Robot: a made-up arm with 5 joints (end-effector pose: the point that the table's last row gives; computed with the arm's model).
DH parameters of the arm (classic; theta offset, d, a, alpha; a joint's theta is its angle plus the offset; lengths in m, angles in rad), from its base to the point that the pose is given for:
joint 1: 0 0.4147 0 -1.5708
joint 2: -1.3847 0 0.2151 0
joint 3: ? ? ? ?
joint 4: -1.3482 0 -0.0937 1.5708
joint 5: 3.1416 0.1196 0 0
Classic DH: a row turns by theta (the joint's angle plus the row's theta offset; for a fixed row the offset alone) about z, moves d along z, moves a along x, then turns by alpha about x.
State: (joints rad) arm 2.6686 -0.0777 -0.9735 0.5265 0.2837
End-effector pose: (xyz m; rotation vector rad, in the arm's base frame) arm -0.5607 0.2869 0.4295 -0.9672 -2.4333 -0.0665
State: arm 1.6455 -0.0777 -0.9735 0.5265 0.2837
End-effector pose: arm -0.0470 0.6281 0.4295 -2.0830 -1.6875 -0.4102
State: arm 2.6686 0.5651 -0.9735 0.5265 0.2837
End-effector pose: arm -0.4567 0.2337 0.0490 1.1170 2.8101 -0.0169
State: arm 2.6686 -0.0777 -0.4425 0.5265 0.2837
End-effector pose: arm -0.3966 0.2030 0.1497 1.1582 2.9136 -0.0009
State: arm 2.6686 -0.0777 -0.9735 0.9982 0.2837
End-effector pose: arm -0.5241 0.2682 0.3716 -1.1410 -2.8704 -0.0077
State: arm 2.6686 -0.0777 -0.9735 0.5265 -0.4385
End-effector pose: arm -0.5607 0.2869 0.4295 -0.0458 -2.6527 -0.3136
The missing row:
joint 3: -0.4087 0 -0.4869 0
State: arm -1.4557 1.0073 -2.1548 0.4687 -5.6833
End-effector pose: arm 0.0948 -0.8197 0.3626 1.4091 -2.3349 0.8760
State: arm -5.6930 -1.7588 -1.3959 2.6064 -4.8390
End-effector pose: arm -0.1550 -0.1038 0.8345 -2.4103 1.0967 -0.3916
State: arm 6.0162 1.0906 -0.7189 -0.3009 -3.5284
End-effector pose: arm 0.2108 -0.0577 -0.1304 0.1841 -3.0688 -0.0349
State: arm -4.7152 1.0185 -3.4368 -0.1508 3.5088
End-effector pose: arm 0.0012 0.4206 1.0701 -0.3785 0.5528 1.8746
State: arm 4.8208 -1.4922 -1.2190 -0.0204 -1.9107
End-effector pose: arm -0.0157 0.1446 1.0944 0.4006 0.0913 -0.2282
